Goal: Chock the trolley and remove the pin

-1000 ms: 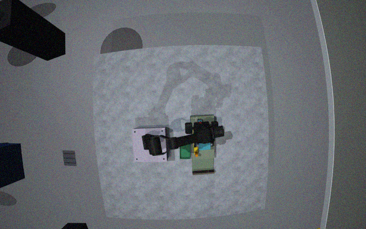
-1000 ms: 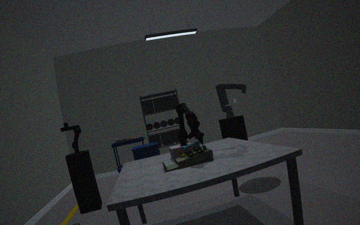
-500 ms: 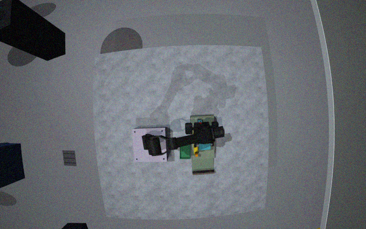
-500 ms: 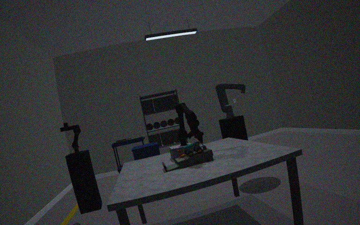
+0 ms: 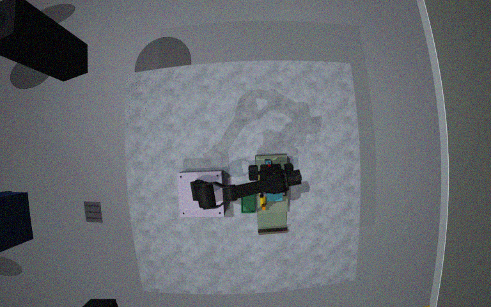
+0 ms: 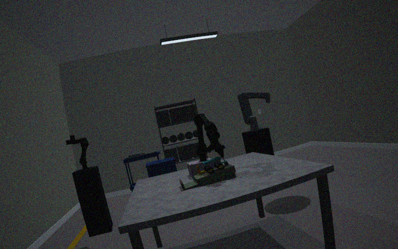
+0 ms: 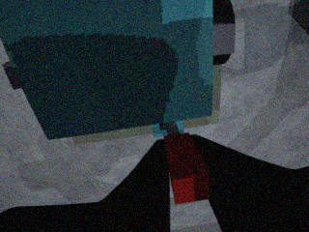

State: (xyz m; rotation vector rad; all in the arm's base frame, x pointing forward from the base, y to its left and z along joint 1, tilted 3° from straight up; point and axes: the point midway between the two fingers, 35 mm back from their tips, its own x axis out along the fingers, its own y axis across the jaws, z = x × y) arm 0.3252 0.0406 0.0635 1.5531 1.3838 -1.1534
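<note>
Now: gripper tip 170 mm to the left of the green tray, 150 mm above it and 120 mm past it. Also, from my gripper tip: trolley (90 mm to the right, 40 mm below, 10 mm ahead); then yellow chock (170 mm to the right, 60 mm below, 50 mm behind); then red-headed stop pin (right at my gripper tip).
</note>
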